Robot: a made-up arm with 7 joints. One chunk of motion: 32 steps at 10 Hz.
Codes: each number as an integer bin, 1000 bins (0 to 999) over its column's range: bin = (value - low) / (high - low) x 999, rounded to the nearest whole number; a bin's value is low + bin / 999 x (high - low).
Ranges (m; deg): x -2.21..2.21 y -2.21..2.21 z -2.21..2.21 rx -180..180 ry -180..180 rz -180..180
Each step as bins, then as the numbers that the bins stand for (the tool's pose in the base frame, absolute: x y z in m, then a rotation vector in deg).
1 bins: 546 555 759 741 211 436
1 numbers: 0.2057 0.2456 1.1481 87.03 -103.96 -22.88
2 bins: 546 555 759 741 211 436
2 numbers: 0.2057 0.2456 1.1481 87.03 -103.96 -22.88
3 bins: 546 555 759 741 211 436
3 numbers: 0.2057 0.2456 1.1481 87.03 -103.96 -22.88
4 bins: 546 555 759 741 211 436
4 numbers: 0.2057 0.2456 1.1481 87.03 -103.96 -22.88
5 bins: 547 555 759 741 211 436
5 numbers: 0.2102 0.2456 1.1481 87.03 -103.96 -22.88
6 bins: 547 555 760 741 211 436
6 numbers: 0.2102 0.2456 1.1526 87.03 -103.96 -22.88
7 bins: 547 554 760 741 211 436
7 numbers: 0.2102 0.2411 1.1526 87.03 -103.96 -22.88
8 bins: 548 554 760 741 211 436
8 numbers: 0.2146 0.2411 1.1526 87.03 -103.96 -22.88
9 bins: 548 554 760 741 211 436
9 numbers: 0.2146 0.2411 1.1526 87.03 -103.96 -22.88
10 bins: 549 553 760 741 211 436
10 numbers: 0.2190 0.2367 1.1526 87.03 -103.96 -22.88
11 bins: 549 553 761 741 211 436
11 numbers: 0.2190 0.2367 1.1570 87.03 -103.96 -22.88
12 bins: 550 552 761 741 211 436
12 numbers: 0.2234 0.2323 1.1570 87.03 -103.96 -22.88
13 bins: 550 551 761 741 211 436
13 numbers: 0.2234 0.2279 1.1570 87.03 -103.96 -22.88
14 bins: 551 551 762 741 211 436
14 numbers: 0.2279 0.2279 1.1614 87.03 -103.96 -22.88
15 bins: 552 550 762 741 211 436
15 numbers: 0.2323 0.2234 1.1614 87.03 -103.96 -22.88
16 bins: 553 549 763 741 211 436
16 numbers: 0.2367 0.2190 1.1658 87.03 -103.96 -22.88
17 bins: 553 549 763 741 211 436
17 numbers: 0.2367 0.2190 1.1658 87.03 -103.96 -22.88
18 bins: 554 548 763 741 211 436
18 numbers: 0.2411 0.2146 1.1658 87.03 -103.96 -22.88
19 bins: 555 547 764 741 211 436
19 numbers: 0.2456 0.2102 1.1703 87.03 -103.96 -22.88
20 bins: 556 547 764 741 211 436
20 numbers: 0.2500 0.2102 1.1703 87.03 -103.96 -22.88
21 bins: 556 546 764 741 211 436
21 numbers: 0.2500 0.2057 1.1703 87.03 -103.96 -22.88
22 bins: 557 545 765 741 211 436
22 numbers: 0.2544 0.2013 1.1747 87.03 -103.96 -22.88
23 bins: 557 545 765 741 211 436
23 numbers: 0.2544 0.2013 1.1747 87.03 -103.96 -22.88
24 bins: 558 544 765 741 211 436
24 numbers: 0.2588 0.1969 1.1747 87.03 -103.96 -22.88
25 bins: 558 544 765 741 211 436
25 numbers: 0.2588 0.1969 1.1747 87.03 -103.96 -22.88
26 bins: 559 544 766 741 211 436
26 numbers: 0.2633 0.1969 1.1791 87.03 -103.96 -22.88
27 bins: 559 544 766 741 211 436
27 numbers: 0.2633 0.1969 1.1791 87.03 -103.96 -22.88
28 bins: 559 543 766 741 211 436
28 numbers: 0.2633 0.1925 1.1791 87.03 -103.96 -22.88
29 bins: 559 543 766 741 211 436
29 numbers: 0.2633 0.1925 1.1791 87.03 -103.96 -22.88
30 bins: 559 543 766 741 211 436
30 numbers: 0.2633 0.1925 1.1791 87.03 -103.96 -22.88
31 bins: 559 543 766 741 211 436
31 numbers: 0.2633 0.1925 1.1791 87.03 -103.96 -22.88
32 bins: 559 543 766 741 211 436
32 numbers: 0.2633 0.1925 1.1791 87.03 -103.96 -22.88
